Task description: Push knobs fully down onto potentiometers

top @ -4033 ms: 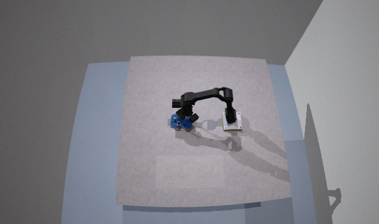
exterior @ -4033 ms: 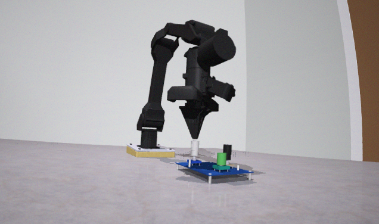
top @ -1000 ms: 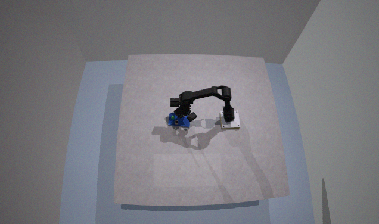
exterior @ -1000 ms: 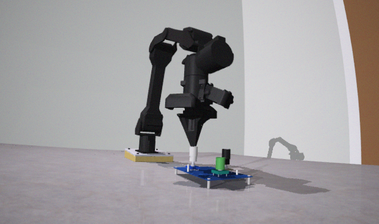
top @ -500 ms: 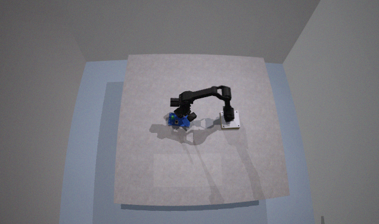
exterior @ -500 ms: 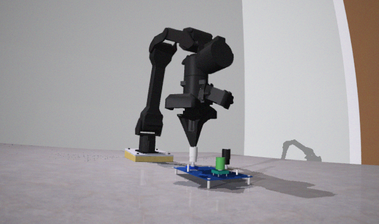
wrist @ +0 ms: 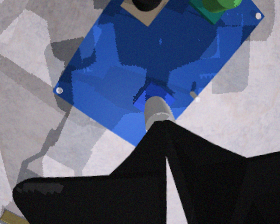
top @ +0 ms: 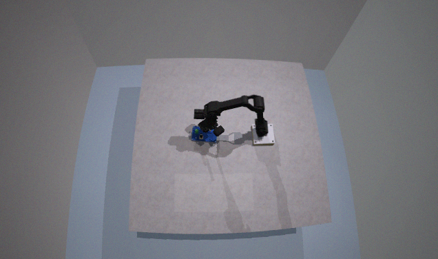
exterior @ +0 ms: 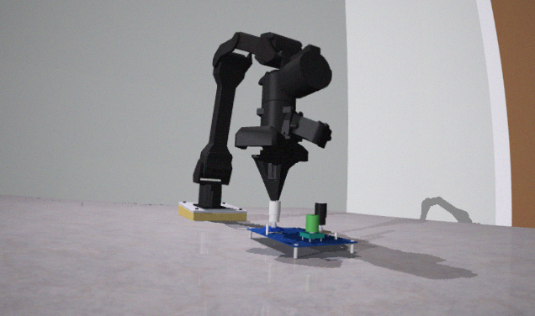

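Right now my gripper tip is 1 cm above the potentiometer knob.
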